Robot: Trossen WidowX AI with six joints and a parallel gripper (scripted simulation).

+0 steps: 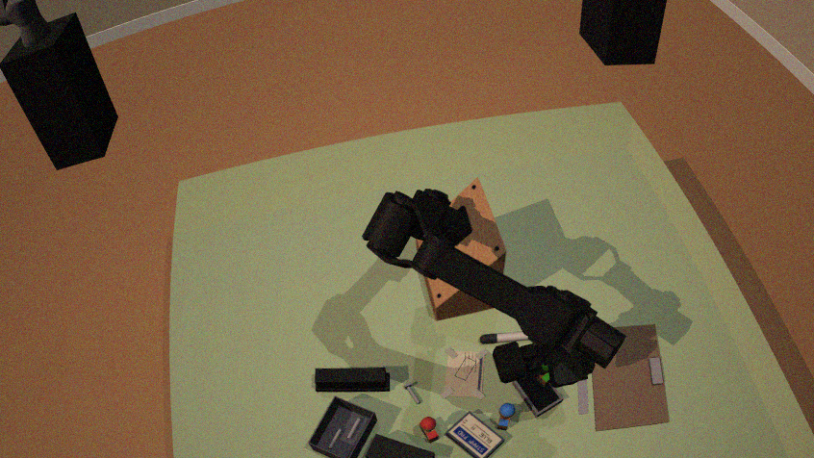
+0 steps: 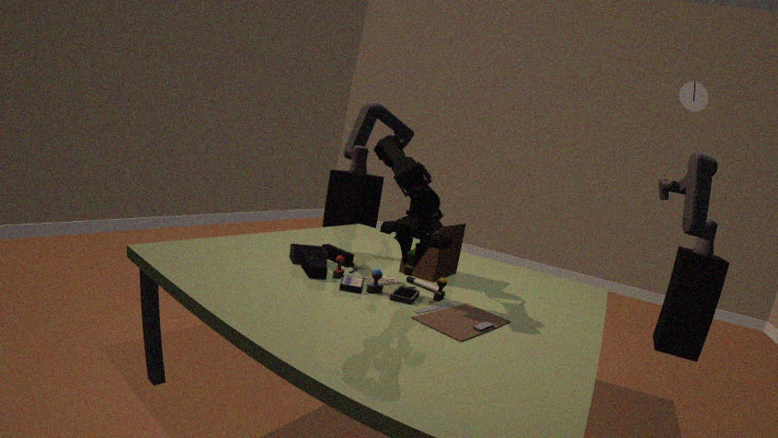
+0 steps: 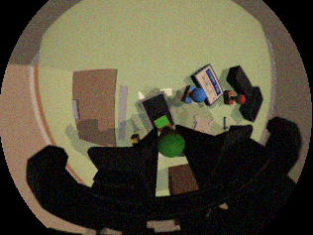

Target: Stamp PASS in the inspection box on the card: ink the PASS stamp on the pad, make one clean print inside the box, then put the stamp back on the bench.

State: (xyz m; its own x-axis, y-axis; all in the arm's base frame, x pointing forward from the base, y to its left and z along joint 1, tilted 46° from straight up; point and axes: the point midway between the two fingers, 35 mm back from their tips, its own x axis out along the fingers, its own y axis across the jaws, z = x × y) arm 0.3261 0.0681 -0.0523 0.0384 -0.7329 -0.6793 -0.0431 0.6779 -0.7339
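Now: the dark ink pad 90 mm below my gripper tip. The rest, counted from my gripper tip: yellow stamp 80 mm behind, 70 mm to the left, 70 mm below; blue stamp 40 mm ahead, 70 mm to the right, 70 mm below; green-knobbed stamp right at my gripper tip.
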